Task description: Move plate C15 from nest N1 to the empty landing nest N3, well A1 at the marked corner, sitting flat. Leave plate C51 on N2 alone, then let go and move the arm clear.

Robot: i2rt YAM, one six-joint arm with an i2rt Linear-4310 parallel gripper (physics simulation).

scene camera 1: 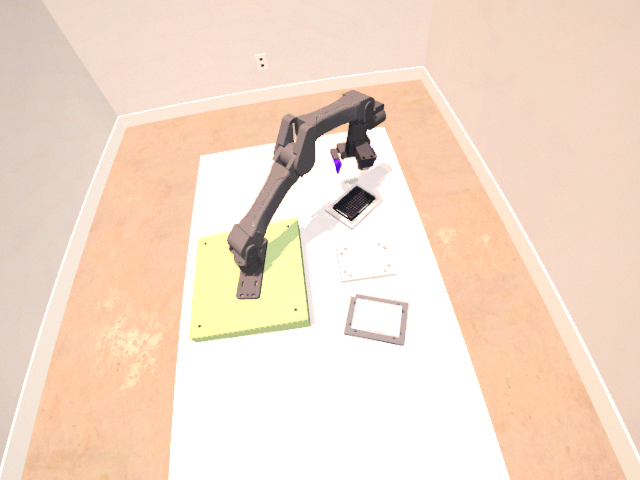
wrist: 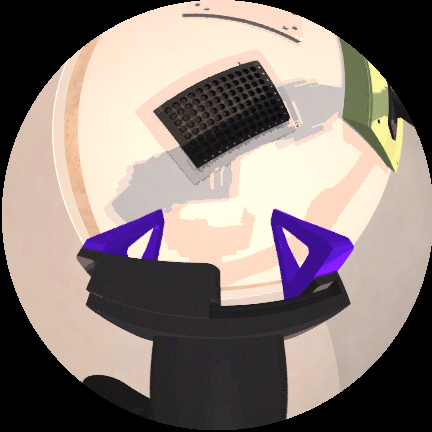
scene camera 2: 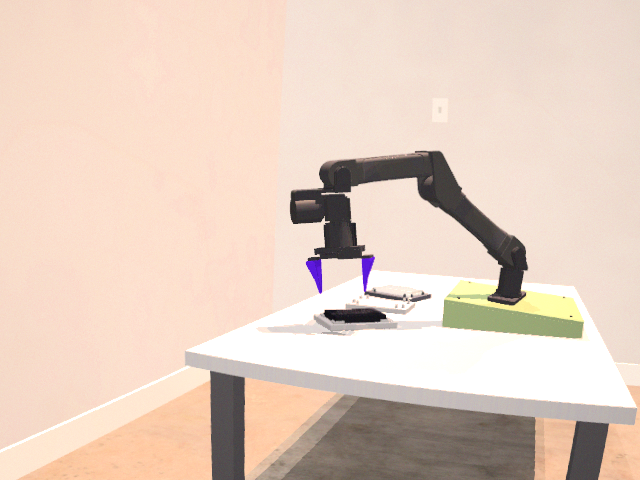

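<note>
My gripper (scene camera 1: 355, 167) (scene camera 2: 342, 292) (wrist: 217, 214) is open and empty, its purple fingers above the table just beyond the black plate. The black well plate (scene camera 1: 354, 202) (scene camera 2: 354, 315) (wrist: 225, 112) lies in a pale, turned nest (scene camera 1: 341, 216) (scene camera 2: 361, 325) (wrist: 146, 112) and looks flat. An empty white nest (scene camera 1: 365, 263) (scene camera 2: 379, 305) (wrist: 240, 12) with small corner posts is in the middle. A white plate (scene camera 1: 377, 317) (scene camera 2: 400, 290) sits in the grey nest (scene camera 1: 351, 320) (scene camera 2: 423, 296). I cannot read the plate labels, so which is C15 or C51 cannot be told.
The arm stands on a thick green base block (scene camera 1: 217, 289) (scene camera 2: 511, 322) (wrist: 356, 85) beside the nests. All stand on the white table (scene camera 1: 310, 403) (scene camera 2: 465, 366). The arm's shadow falls across the table around the black plate's nest.
</note>
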